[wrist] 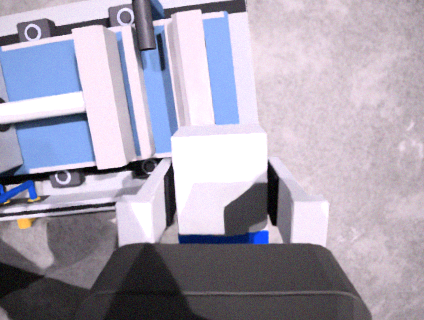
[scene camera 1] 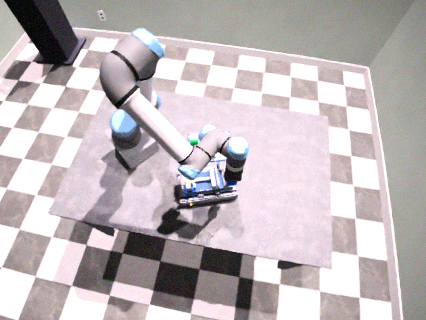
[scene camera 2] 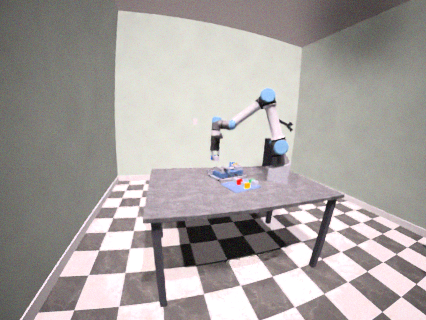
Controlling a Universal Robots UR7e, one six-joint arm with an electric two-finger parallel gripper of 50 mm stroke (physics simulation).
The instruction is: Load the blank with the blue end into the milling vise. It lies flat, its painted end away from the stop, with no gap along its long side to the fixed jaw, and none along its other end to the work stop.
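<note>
My gripper [scene camera 2: 215, 156] [wrist: 220, 177] is shut on the white blank [wrist: 220, 175], whose blue end [wrist: 222, 238] faces the gripper body. It holds the blank above the vise's near right edge. The milling vise [scene camera 1: 207, 187] [scene camera 2: 228, 173] lies below, with a blue bed. In the wrist view, the movable jaw [wrist: 102, 95] with its white rod is left of the slot. The fixed jaw [wrist: 192, 70] is on the right, partly behind the blank. The dark round work stop [wrist: 144, 27] hangs over the slot's far end. The blank's far face and its height over the vise are hard to tell.
A blue mat [scene camera 2: 230, 186] beside the vise bears a red block [scene camera 2: 239, 181], a yellow block [scene camera 2: 247, 185] and a green block [scene camera 2: 251, 181] [scene camera 1: 193, 142]. Blue hoses [wrist: 17, 190] run at the vise's left side. The grey table [scene camera 1: 285, 180] [scene camera 2: 185, 197] carries everything.
</note>
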